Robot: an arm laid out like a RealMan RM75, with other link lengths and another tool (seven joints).
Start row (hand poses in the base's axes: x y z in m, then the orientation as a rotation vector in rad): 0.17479 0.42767 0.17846 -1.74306 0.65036 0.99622
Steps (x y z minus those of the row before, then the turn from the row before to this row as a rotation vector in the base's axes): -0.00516 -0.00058 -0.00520 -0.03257 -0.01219 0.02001; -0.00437 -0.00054 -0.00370 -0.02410 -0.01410 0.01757; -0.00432 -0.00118 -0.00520 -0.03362 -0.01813 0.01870; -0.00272 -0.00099 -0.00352 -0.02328 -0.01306 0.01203; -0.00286 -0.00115 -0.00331 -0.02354 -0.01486 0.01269; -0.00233 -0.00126 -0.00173 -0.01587 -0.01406 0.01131; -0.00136 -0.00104 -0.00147 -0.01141 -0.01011 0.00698; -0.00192 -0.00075 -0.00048 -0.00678 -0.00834 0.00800; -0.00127 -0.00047 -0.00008 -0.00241 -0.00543 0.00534; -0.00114 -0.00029 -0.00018 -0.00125 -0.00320 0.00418
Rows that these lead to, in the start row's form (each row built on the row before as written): 0.16963 0.42709 0.17326 -1.78594 0.64577 0.99299; 0.16526 0.42655 0.16956 -1.82098 0.63670 0.98737; 0.16094 0.42537 0.16436 -1.86641 0.62964 0.97676; 0.15822 0.42438 0.16084 -1.89758 0.62508 0.96804; 0.15536 0.42323 0.15753 -1.92992 0.61888 0.95765; 0.15303 0.42197 0.15580 -1.95448 0.60974 0.94808; 0.15167 0.42093 0.15433 -1.97155 0.60416 0.94038; 0.14975 0.42018 0.15385 -1.98432 0.59589 0.93569; 0.14848 0.41971 0.15377 -1.99090 0.58921 0.93295; 0.14734 0.41942 0.15359 -1.99510 0.58419 0.93198
